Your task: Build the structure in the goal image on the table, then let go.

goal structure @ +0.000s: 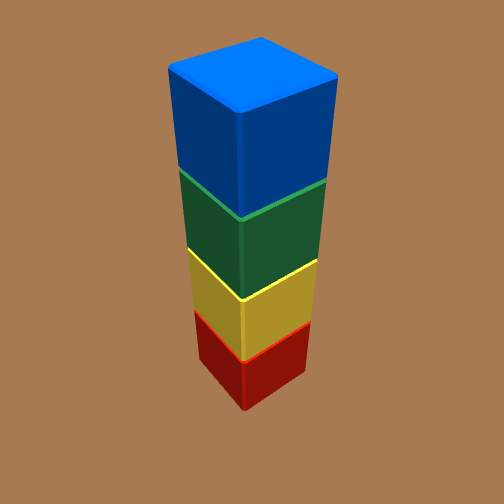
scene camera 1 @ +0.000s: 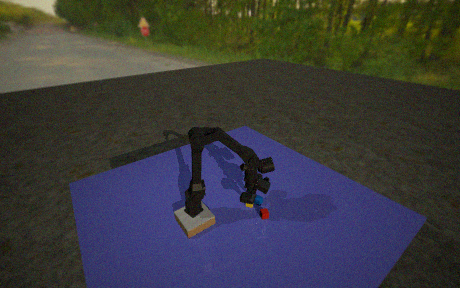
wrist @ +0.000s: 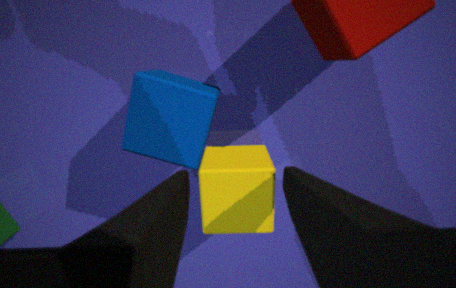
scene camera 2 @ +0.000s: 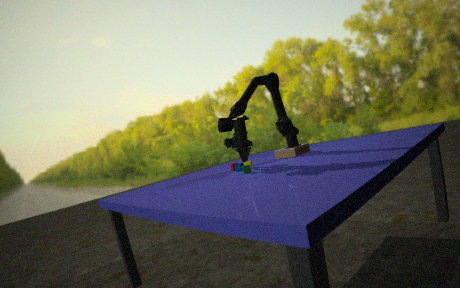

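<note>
My gripper (scene camera 1: pixel 248 199) (scene camera 2: pixel 244 159) (wrist: pixel 236 178) is open and points down, its fingertips on either side of the yellow cube in the wrist view, with gaps on both sides. The yellow cube (scene camera 1: pixel 249 205) (scene camera 2: pixel 248 163) (wrist: pixel 237 200) appears upright. The blue cube (scene camera 1: pixel 258 200) (scene camera 2: pixel 238 168) (wrist: pixel 170 117) is turned at an angle close to a corner of the yellow one, near the left finger. The red cube (scene camera 1: pixel 264 214) (scene camera 2: pixel 233 167) (wrist: pixel 372 25) is apart, at the wrist view's top right. A green cube (scene camera 2: pixel 246 170) (wrist: pixel 7 226) shows partly at that view's left edge; scene camera 1 does not show it.
The arm's base block (scene camera 1: pixel 195 221) (scene camera 2: pixel 292 151) stands on the blue table top (scene camera 1: pixel 165 260) (scene camera 2: pixel 280 210). The blue and green cubes are close neighbours of the yellow one. Shadows of the arm fall across the table.
</note>
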